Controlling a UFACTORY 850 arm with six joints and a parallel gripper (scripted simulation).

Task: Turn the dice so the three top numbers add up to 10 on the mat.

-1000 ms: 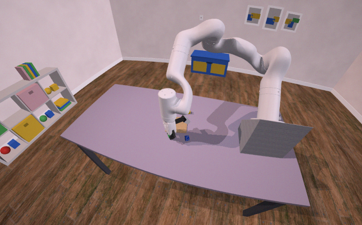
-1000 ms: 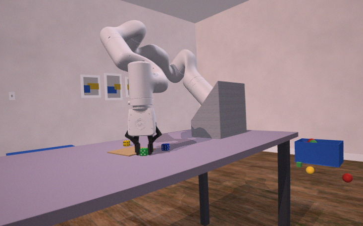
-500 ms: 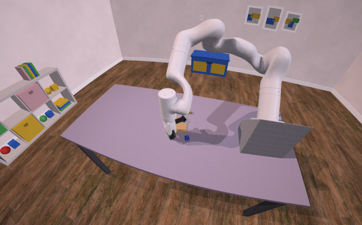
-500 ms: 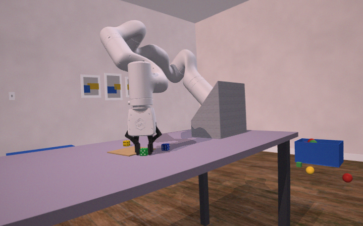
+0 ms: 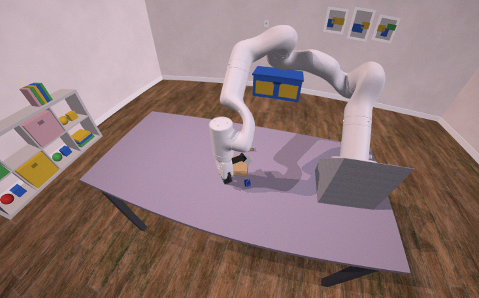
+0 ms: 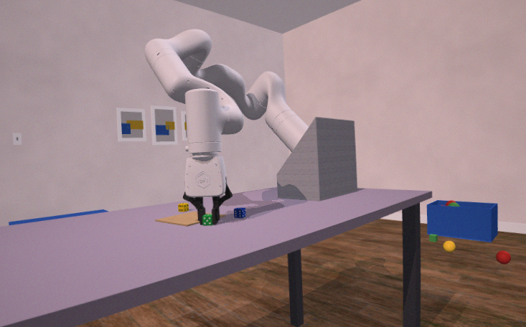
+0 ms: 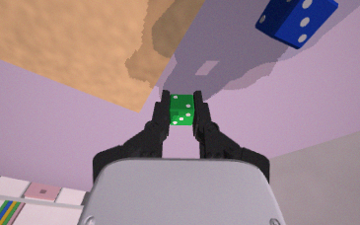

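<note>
The green die lies 10 mm below my hand. From my hand the other things lie so: blue die (100 mm behind, 10 mm below); tan mat (110 mm to the right, 20 mm below, 10 mm behind); yellow die (240 mm to the right, 60 mm behind, 10 mm below).
</note>
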